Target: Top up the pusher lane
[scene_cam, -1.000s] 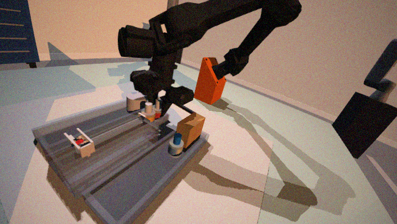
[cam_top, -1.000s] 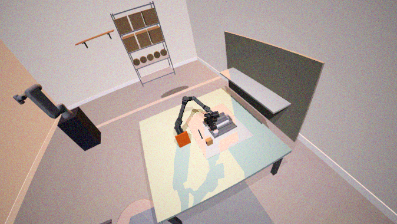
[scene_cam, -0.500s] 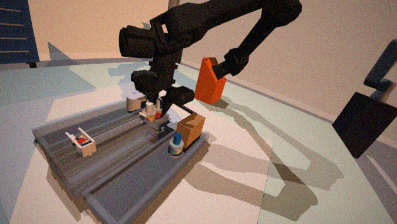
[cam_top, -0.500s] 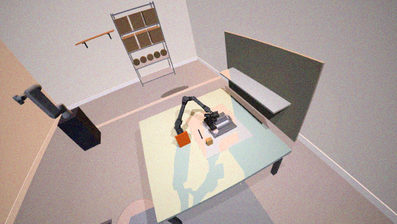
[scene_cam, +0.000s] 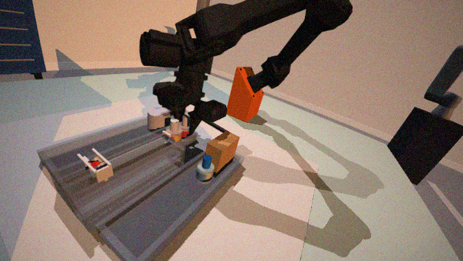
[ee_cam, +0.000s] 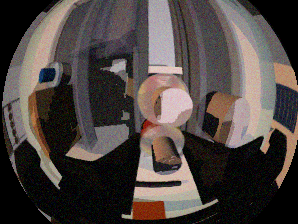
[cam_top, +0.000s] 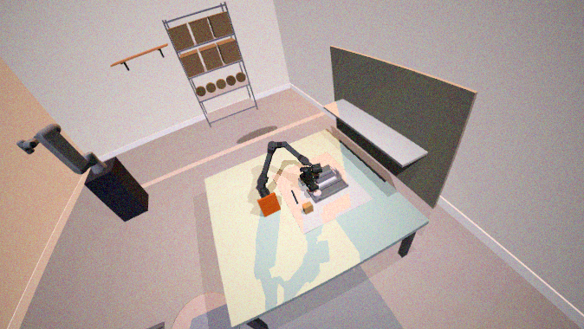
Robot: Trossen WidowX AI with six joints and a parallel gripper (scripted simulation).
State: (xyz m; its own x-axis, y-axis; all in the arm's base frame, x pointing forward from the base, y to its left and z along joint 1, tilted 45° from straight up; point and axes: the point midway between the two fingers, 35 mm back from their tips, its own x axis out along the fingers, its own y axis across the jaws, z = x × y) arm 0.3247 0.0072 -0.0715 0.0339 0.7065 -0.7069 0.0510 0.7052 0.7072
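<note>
My gripper tip is 10 mm short of the tan cylinder and 80 mm to the left of it. From my gripper tip the other things lie so: grey lane tray 150 mm ahead, 20 mm to the left, 10 mm below; then blue-capped jar 80 mm ahead, 120 mm to the left; then black pen 130 mm behind, 30 mm to the left, 20 mm below.
</note>
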